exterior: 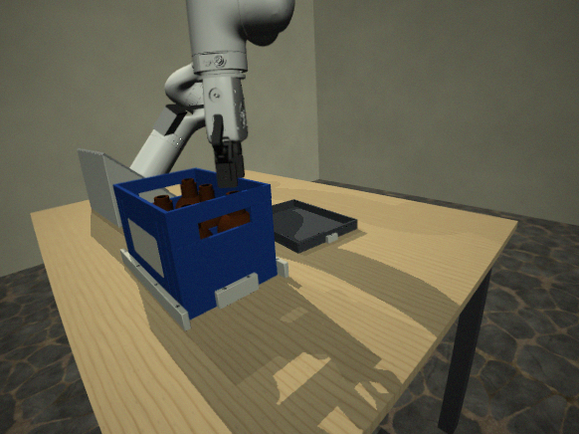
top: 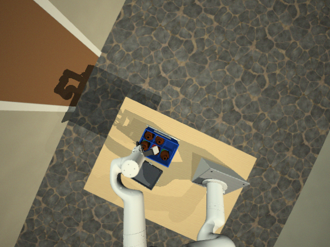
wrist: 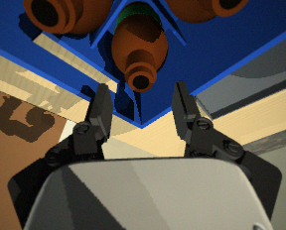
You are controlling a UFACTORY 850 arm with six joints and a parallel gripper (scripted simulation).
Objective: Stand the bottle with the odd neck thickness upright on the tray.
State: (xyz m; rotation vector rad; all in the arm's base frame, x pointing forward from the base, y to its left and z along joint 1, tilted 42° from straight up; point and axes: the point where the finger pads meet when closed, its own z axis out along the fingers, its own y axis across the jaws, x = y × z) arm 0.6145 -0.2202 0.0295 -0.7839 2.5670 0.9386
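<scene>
Right now my hand is 110 mm above the blue crate, 100 mm past it and 30 mm to the left of it. Round my hand: brown bottle (170 mm behind, 110 mm below, 30 mm to the left); dark tray (250 mm to the left, 190 mm below, 60 mm behind).
</scene>
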